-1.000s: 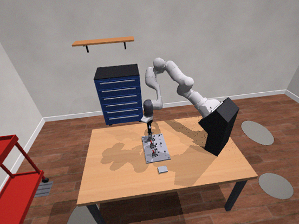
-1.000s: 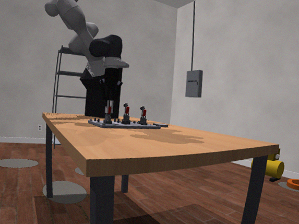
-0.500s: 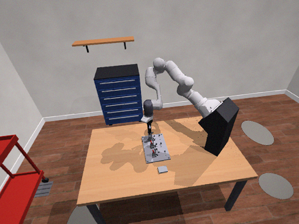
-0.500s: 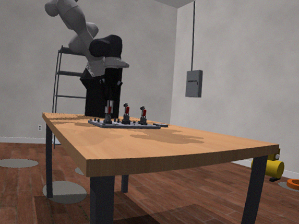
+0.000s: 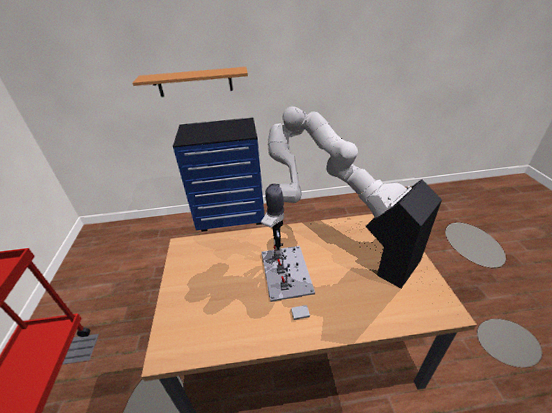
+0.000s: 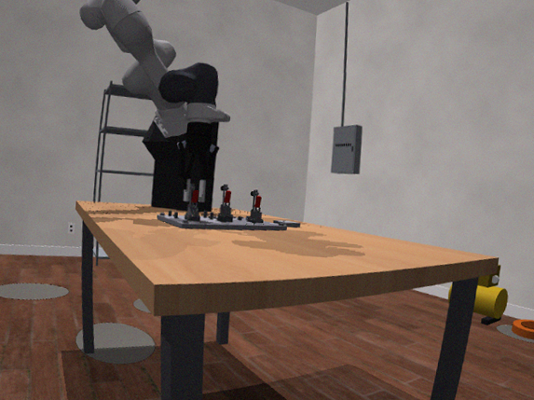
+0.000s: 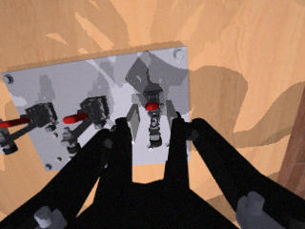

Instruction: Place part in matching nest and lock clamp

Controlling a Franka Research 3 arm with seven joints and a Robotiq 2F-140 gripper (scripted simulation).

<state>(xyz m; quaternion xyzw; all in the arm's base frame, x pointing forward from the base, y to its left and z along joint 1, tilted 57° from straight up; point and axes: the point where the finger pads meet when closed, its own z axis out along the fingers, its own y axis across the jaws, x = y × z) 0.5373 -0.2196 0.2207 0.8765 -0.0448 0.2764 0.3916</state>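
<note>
The grey block part lies 370 mm to the left of my hand, 90 mm below it and 80 mm ahead of it. Round my hand: grey fixture plate: 110 mm to the left, 90 mm below, 10 mm ahead.
</note>
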